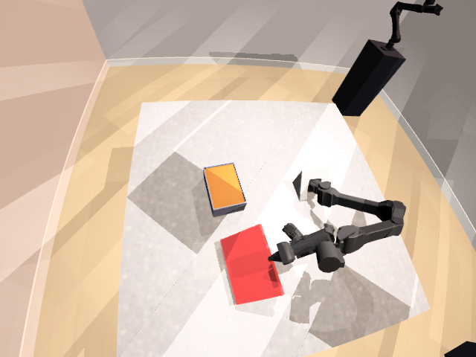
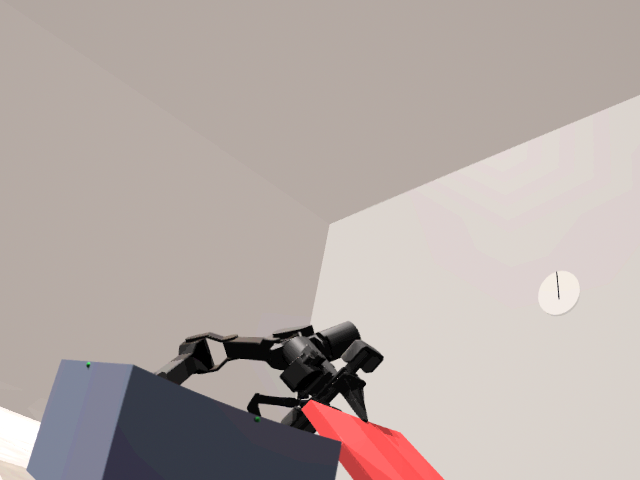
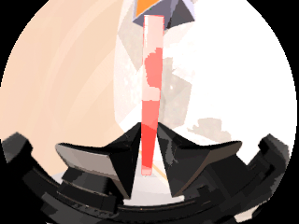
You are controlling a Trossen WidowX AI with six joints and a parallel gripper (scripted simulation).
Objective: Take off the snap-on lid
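Right now my gripper tip is 6 cm short of the red lid, 1 cm to the right of it and 5 cm above it. Also, from my gripper tip: storage box (11 cm ahead, 31 cm to the right, 10 cm below).
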